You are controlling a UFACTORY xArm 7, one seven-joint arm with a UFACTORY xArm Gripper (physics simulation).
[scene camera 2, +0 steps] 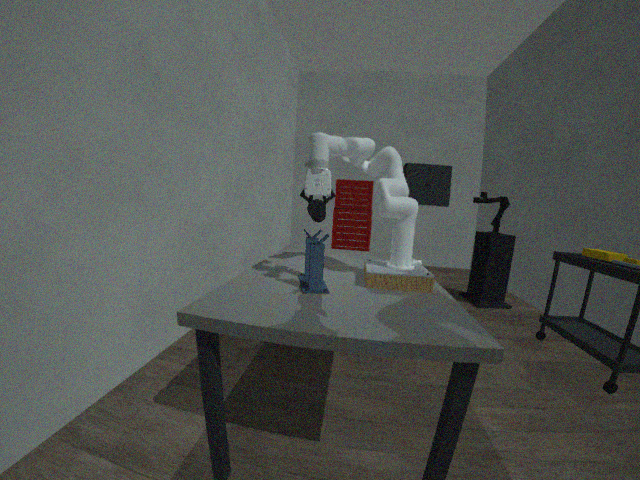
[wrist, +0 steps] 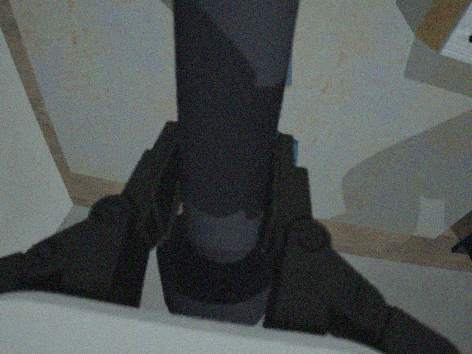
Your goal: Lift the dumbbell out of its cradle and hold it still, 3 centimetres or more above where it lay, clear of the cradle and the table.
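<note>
The dark dumbbell (scene camera 2: pixel 316 210) (wrist: pixel 230 150) is held up in the air. In the scene view its round end faces the camera, above the blue cradle (scene camera 2: pixel 314 263) with a visible gap between them. In the wrist view its dark body runs from the top of the view down between the fingers. My gripper (scene camera 2: pixel 317 197) (wrist: pixel 228 153) is shut on the dumbbell, one finger against each side. The cradle stands upright on the table (scene camera 2: pixel 248 310), its forked top below the dumbbell. In the wrist view the dumbbell hides most of the cradle.
The arm's white base stands on a wooden block (scene camera 2: pixel 398 282) at the table's right side. A red slatted panel (scene camera 2: pixel 352 214) shows behind the arm. A dark cabinet (scene camera 2: pixel 491 268) and a cart (scene camera 2: pixel 557 254) stand on the floor at the right. A wall rises left of the table.
</note>
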